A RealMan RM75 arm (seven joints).
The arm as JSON. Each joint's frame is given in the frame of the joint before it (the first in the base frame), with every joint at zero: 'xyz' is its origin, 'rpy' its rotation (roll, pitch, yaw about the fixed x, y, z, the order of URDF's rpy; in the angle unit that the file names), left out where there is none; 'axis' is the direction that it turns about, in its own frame. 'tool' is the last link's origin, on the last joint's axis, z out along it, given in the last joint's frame.
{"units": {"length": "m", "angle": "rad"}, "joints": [
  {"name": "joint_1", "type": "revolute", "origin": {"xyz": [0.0, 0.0, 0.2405], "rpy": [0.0, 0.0, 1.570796]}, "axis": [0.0, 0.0, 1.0]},
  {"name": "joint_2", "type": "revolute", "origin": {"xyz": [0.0, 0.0, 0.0], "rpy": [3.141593, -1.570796, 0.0]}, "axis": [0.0, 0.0, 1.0]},
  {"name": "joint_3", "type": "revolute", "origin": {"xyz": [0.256, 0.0, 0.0], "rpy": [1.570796, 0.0, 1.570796]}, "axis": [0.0, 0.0, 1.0]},
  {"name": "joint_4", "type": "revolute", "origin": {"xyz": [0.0, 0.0, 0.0], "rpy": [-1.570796, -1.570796, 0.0]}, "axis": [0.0, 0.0, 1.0]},
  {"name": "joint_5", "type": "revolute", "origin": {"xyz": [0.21, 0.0, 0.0], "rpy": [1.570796, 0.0, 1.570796]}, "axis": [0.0, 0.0, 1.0]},
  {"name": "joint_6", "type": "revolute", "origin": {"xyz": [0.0, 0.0, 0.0], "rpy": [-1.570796, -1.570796, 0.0]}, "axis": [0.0, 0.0, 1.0]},
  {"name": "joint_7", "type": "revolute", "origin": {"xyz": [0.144, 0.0, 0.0], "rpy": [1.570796, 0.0, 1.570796]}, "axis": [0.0, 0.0, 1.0]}
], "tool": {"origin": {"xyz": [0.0, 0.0, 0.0]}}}
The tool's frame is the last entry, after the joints.
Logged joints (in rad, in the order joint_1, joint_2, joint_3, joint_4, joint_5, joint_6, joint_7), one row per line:
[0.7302, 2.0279, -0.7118, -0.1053, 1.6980, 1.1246, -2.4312]
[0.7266, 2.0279, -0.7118, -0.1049, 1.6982, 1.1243, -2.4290]
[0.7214, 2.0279, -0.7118, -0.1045, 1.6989, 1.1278, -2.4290]
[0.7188, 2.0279, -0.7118, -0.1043, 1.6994, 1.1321, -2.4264]
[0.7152, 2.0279, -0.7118, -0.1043, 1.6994, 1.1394, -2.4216]
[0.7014, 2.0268, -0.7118, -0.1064, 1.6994, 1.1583, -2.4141]
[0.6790, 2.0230, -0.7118, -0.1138, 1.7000, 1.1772, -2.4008]
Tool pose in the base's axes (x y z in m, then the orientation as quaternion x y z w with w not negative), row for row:
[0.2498, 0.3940, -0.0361, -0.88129, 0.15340, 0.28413, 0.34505]
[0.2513, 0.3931, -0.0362, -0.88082, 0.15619, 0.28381, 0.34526]
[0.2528, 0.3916, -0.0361, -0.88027, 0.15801, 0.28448, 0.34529]
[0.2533, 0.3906, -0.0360, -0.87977, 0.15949, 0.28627, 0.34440]
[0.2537, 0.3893, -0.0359, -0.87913, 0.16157, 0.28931, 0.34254]
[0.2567, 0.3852, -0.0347, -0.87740, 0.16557, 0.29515, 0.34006]
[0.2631, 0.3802, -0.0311, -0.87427, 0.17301, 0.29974, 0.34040]
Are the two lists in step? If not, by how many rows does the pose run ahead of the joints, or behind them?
They are in step.
